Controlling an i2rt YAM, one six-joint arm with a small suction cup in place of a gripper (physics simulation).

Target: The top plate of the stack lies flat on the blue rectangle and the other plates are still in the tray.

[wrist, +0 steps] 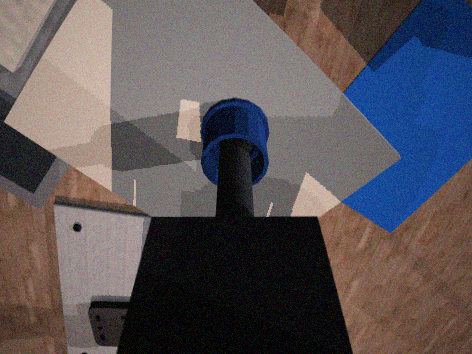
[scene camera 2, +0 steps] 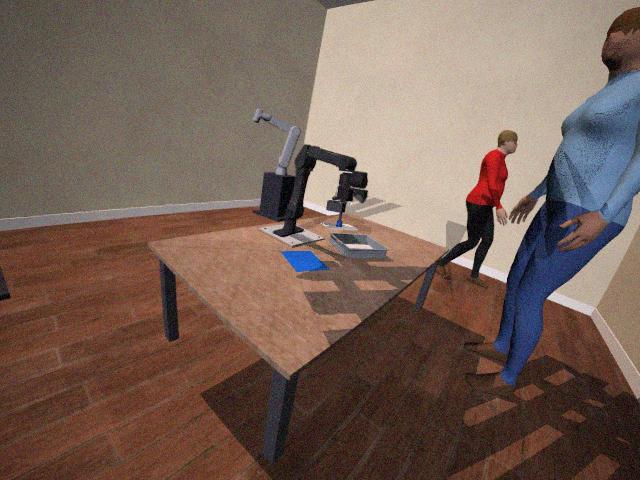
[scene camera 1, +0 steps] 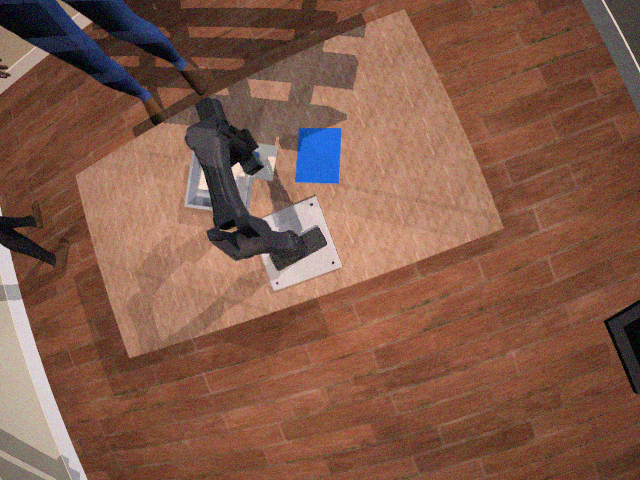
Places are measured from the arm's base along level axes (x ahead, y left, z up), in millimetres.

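Pixels of known places: hand, tool point: [wrist: 234,119] [scene camera 2: 338,228]; arm's base, link origin: [scene camera 2: 288,231] [scene camera 1: 298,249].
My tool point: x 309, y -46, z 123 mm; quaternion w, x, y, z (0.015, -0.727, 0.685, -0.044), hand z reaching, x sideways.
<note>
Ahead of a thing's pixels: the offset from my tool point to its top centre. "pt": to the spot under its first point. Level surfaces: height alone.
My suction cup [scene camera 1: 256,153] [scene camera 2: 339,223] [wrist: 235,117] is blue and is shut on a thin, pale grey plate @[6 mm back, 13 mm left, 16 mm up] [scene camera 1: 267,149] [scene camera 2: 349,227] [wrist: 240,55]. The plate hangs about level in the air beside and partly over the tray @[47 mm ahead, 180 mm left, 85 mm down] [scene camera 1: 187,198] [scene camera 2: 361,254] [wrist: 41,42], on the side toward the blue rectangle. The blue rectangle @[pt 55 mm back, 171 mm right, 135 mm down] [scene camera 1: 318,155] [scene camera 2: 303,260] [wrist: 425,110] lies on the table; in the wrist view the held plate hides part of it. Pale plate surface [scene camera 1: 201,178] [scene camera 2: 356,246] [wrist: 22,27] shows inside the tray. The arm hides part of the tray from above.
The arm's white base plate [scene camera 1: 330,258] [scene camera 2: 310,238] [wrist: 100,260] is on the table @[135 mm down] [scene camera 1: 413,155] [scene camera 2: 248,299], near the tray and the rectangle. A grey arm [scene camera 2: 289,149] stands on a dark pedestal behind. A person in blue [scene camera 2: 594,129] stands beside the table, another in red [scene camera 2: 488,178] farther back.
</note>
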